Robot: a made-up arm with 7 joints. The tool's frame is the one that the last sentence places.
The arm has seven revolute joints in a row. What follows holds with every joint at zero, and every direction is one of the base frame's.
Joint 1 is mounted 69.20 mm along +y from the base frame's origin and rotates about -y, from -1.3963 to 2.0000 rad.
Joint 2 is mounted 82.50 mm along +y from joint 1 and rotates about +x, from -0.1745 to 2.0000 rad.
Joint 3 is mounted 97.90 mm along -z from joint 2 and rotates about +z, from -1.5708 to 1.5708 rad.
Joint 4 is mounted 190.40 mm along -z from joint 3 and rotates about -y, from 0.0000 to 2.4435 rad.
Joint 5 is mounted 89.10 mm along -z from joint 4 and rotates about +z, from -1.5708 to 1.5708 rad.
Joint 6 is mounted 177.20 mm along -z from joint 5 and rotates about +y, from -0.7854 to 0.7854 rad.
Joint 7 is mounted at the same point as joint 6 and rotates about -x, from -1.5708 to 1.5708 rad.
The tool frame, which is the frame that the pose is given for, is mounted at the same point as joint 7; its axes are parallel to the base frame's.
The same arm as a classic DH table. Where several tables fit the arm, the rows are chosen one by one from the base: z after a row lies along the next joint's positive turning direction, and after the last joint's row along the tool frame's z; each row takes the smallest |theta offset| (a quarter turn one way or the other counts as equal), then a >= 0, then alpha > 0; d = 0 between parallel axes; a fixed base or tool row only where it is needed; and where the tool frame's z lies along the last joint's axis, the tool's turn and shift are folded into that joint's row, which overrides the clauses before.
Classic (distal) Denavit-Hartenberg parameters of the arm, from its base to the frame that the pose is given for. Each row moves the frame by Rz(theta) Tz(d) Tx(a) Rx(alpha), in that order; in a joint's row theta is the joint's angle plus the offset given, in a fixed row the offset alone. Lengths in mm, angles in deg.
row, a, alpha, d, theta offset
base (fixed), 0.0, 90.00, 0.0, 0.00
joint 1, 0.0, 90.00, -151.7, 90.00
joint 2, 0.0, 90.00, 0.0, 90.00
joint 3, 0.0, 90.00, -288.3, 90.00
joint 4, 0.0, -90.00, 0.0, 0.00
joint 5, 0.0, -90.00, -266.3, 0.00
joint 6, 0.0, 90.00, 0.0, -90.00
joint 7, 0.0, 90.00, 0.0, 90.00
tool (fixed), 0.0, 0.00, 0.0, -90.00
Joint limits (deg, base to tool): -80.00..114.59 -10.00..114.59 -90.00..90.00 0.00..140.00 -90.00..90.00 -45.00..45.00 -90.00..90.00

